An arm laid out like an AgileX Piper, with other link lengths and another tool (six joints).
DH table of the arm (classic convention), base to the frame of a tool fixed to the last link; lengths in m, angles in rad. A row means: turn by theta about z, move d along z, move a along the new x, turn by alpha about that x. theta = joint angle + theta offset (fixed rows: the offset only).
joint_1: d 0.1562  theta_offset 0  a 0  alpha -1.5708
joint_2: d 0  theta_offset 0.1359  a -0.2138  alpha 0
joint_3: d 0  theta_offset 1.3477  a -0.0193  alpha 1.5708
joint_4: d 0.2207  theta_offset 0  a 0  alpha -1.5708
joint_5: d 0  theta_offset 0  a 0  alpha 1.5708
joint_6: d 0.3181  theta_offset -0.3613  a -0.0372  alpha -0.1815
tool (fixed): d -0.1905  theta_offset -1.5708  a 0  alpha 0
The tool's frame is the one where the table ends.
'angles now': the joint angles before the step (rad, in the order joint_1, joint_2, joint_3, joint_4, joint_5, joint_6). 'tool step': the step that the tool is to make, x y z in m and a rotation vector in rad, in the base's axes. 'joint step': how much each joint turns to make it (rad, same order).
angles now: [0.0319 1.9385 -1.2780 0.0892 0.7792 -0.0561]
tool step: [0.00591 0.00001 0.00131 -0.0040 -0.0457 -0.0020]
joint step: [0.0020 0.0076 0.0000 -0.0043 -0.0535 0.0026]
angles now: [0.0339 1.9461 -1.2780 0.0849 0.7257 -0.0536]
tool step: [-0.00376 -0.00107 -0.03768 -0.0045 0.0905 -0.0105]
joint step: [0.0000 0.1032 -0.0019 -0.0045 -0.0114 0.0128]
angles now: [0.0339 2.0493 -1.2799 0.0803 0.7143 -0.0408]
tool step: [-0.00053 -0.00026 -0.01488 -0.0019 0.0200 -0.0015]
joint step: [0.0000 0.0440 0.0000 0.0000 -0.0240 0.0000]
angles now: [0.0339 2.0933 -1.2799 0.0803 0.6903 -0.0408]
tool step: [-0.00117 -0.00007 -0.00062 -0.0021 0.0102 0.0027]
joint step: [0.0000 0.0001 -0.0004 -0.0031 0.0106 0.0000]
